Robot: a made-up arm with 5 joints.
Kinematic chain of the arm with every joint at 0, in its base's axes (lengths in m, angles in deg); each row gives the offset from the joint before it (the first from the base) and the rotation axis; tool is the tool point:
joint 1: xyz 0 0 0.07 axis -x
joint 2: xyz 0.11 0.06 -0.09 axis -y
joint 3: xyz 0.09 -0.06 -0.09 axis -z
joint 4: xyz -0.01 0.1 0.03 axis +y
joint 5: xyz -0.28 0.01 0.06 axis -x
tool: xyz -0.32 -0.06 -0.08
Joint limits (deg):
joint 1: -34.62..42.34
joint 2: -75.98..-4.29
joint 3: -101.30..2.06
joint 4: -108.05..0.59
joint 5: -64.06..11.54
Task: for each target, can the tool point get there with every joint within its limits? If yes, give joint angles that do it. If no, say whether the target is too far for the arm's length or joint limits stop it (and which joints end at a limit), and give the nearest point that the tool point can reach.
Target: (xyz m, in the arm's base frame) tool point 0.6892 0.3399 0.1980
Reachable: no: joint limits stop it (at a limit: joint 1, joint 2, joint 4) | nearest point 0.3591 0.5381 -0.4468 | short by 0.751 m
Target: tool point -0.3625 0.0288 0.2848
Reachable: yes | joints 27.40 -56.64 -19.42 -13.08 -47.71
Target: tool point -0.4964 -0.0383 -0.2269
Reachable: yes | joints -18.23 -65.82 -52.76 -68.16 -7.18
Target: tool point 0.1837 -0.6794 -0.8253
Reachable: no: too far | nearest point 0.1593 -0.4469 -0.5763 | short by 0.342 m
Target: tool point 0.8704 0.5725 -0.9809
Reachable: no: too far | nearest point 0.3685 0.3546 -0.5809 | short by 0.678 m
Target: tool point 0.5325 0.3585 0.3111
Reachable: no: joint limits stop it (at a limit: joint 1, joint 2, joint 3, joint 4, joint 5) | nearest point -0.0740 0.3105 0.3260 | short by 0.609 m
